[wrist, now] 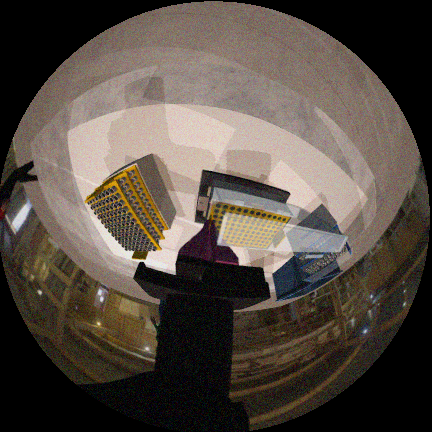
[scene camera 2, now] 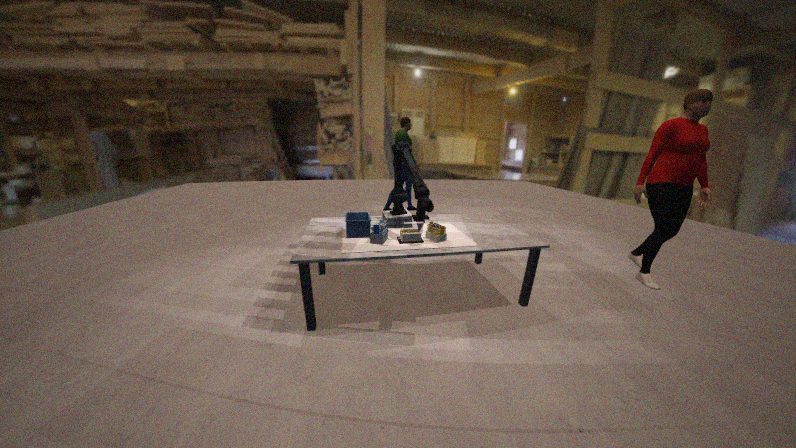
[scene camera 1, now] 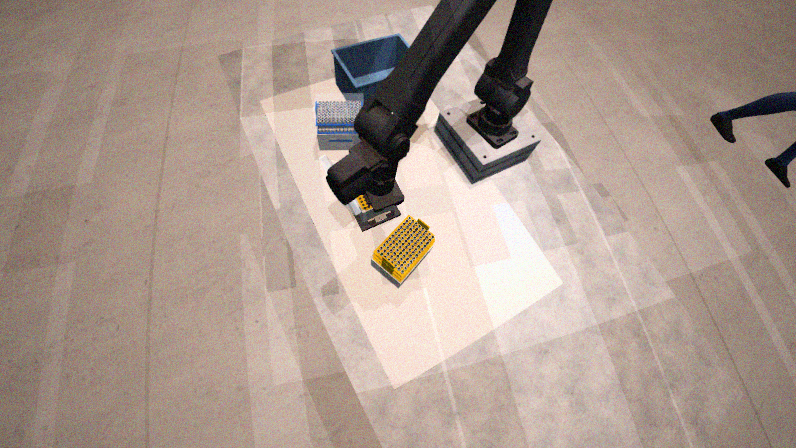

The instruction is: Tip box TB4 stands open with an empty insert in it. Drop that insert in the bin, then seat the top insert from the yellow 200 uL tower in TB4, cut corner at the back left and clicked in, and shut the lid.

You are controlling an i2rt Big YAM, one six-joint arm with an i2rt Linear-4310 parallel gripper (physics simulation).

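Tip box TB4 (scene camera 2: 411, 237) (wrist: 250, 198) sits in a dark holder (wrist: 245, 181). Its insert (scene camera 1: 364, 202) (wrist: 216, 210) is yellow and lies in the box. TB4's clear lid (wrist: 315, 237) stands open on the right in the wrist view and screens part of the insert. The yellow 200 uL tower (scene camera 1: 403, 248) (scene camera 2: 436, 231) (wrist: 126, 215) stands beside TB4, with its top insert on it. The blue bin (scene camera 1: 370, 62) (scene camera 2: 357, 224) (wrist: 290, 281) is farther off. My gripper (wrist: 208, 222) is shut, fingers together and empty, above TB4's edge on the tower side. The arm hides much of TB4 in scene camera 1.
A blue-trimmed tip tower (scene camera 1: 338, 115) (scene camera 2: 378, 231) (wrist: 322, 261) stands between TB4 and the bin. The arm's base block (scene camera 1: 479, 158) is on the other side of the mat (scene camera 1: 440, 328). A person in red (scene camera 2: 676, 153) and one in green (scene camera 2: 402, 135) are beyond the table (scene camera 2: 334, 257).
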